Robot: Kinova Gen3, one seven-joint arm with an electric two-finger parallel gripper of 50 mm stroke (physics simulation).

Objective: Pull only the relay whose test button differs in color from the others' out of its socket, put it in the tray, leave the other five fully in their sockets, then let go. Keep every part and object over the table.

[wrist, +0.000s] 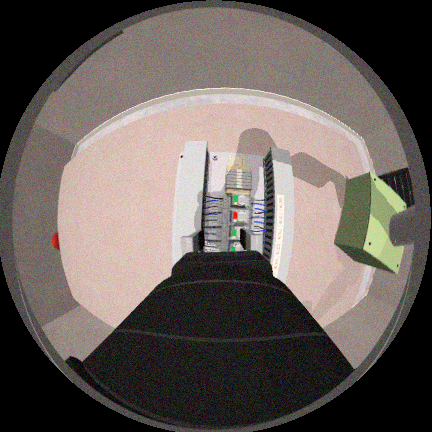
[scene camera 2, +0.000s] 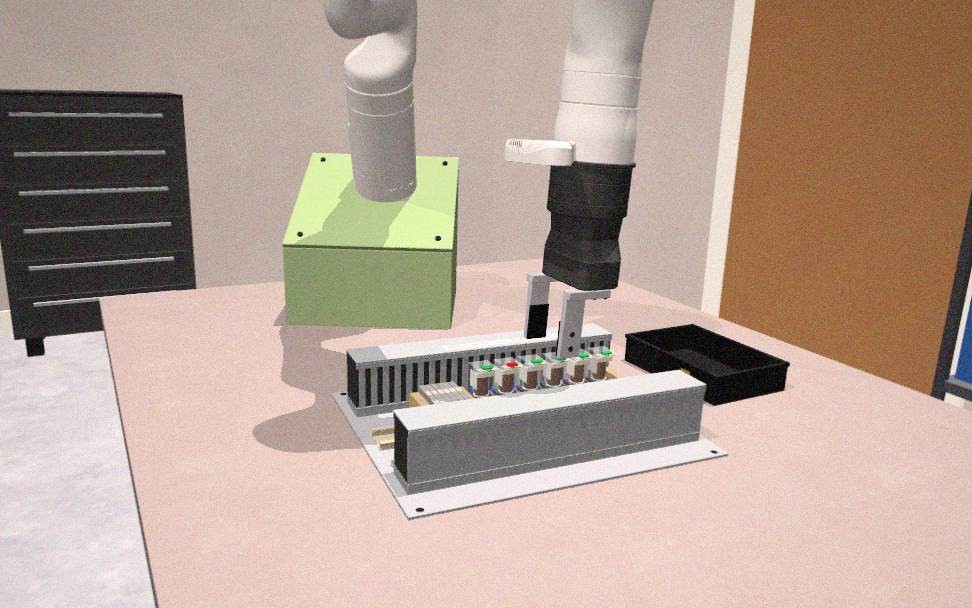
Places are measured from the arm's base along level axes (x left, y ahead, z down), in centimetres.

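Pixels of known places: gripper, fingertip midpoint: [wrist: 221, 236] [scene camera 2: 550, 346]; arm's base, origin of the base link: [scene camera 2: 386, 184].
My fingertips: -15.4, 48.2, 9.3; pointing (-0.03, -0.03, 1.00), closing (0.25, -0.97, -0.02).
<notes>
Ahead of a thing's pixels: the offset from my fingertips to its top centre, as dx, dy, dz. "spot": to the spot under its first point.
The relay with the red test button {-2.0, -3.6, +2.1} [scene camera 2: 508, 380] [wrist: 241, 215] sits in its socket, second from the terminal-block end of the row. The other five relays have green buttons; the end one {-4.6, -4.5, +2.1} [scene camera 2: 482, 383] [wrist: 242, 199] is beside the red one. All six look seated in scene camera 2; the wrist view hides the far end of the row. My gripper [scene camera 2: 552, 345] [wrist: 221, 236] is open and empty, above the row and further toward the tray than the red-button relay. The black tray {spot: +24.9, +8.8, +7.5} [scene camera 2: 752, 385] stands beyond the right end of the panel.
A near grey duct {-3.6, +4.6, +2.7} [scene camera 2: 551, 437] [wrist: 196, 190] and a far slotted duct {+1.8, -11.1, +2.7} [scene camera 2: 365, 380] [wrist: 285, 190] flank the row on the panel plate {-0.9, -3.2, +8.8} [scene camera 2: 566, 474]. Grey terminal blocks {-8.5, -5.9, +4.4} [scene camera 2: 444, 392] [wrist: 238, 179] adjoin it. A green pedestal [scene camera 2: 369, 286] [wrist: 352, 215] bears the arm behind.
</notes>
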